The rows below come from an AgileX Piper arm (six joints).
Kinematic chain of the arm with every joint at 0, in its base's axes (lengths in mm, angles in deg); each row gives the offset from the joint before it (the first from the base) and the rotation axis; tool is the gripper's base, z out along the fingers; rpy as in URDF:
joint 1: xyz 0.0 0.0 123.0 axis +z
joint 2: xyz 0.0 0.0 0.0 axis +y
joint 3: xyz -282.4 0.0 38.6 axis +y
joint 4: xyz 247.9 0.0 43.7 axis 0.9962 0 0.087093
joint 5: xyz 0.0 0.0 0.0 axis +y
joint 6: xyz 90.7 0.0 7.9 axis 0.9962 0 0.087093
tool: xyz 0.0 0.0 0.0 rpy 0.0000 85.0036 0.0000
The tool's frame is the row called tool.
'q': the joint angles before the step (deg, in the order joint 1, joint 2, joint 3, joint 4, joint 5, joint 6). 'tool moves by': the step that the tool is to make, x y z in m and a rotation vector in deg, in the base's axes. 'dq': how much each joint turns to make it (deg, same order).
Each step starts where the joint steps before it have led.
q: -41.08 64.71 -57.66 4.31 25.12 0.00
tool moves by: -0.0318 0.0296 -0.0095 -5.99 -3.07 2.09
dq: 0.00 -10.31 10.01 3.89 -5.70 -6.97
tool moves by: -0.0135 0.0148 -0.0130 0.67 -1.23 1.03
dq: 0.01 -4.70 5.18 4.83 -0.76 -3.76
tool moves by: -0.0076 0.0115 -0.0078 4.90 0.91 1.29
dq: -0.05 -2.54 1.52 3.39 5.13 -0.36
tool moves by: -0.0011 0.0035 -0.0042 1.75 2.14 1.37
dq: 0.02 -0.23 0.14 0.86 3.13 -1.08
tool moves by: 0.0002 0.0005 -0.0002 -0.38 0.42 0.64
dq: 0.01 0.00 0.00 0.54 0.25 -1.25
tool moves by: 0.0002 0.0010 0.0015 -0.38 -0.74 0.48
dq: 0.05 -0.22 0.00 1.37 -0.42 -1.33
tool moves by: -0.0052 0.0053 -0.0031 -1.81 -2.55 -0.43
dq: 0.75 -2.40 2.51 0.22 -3.43 0.10
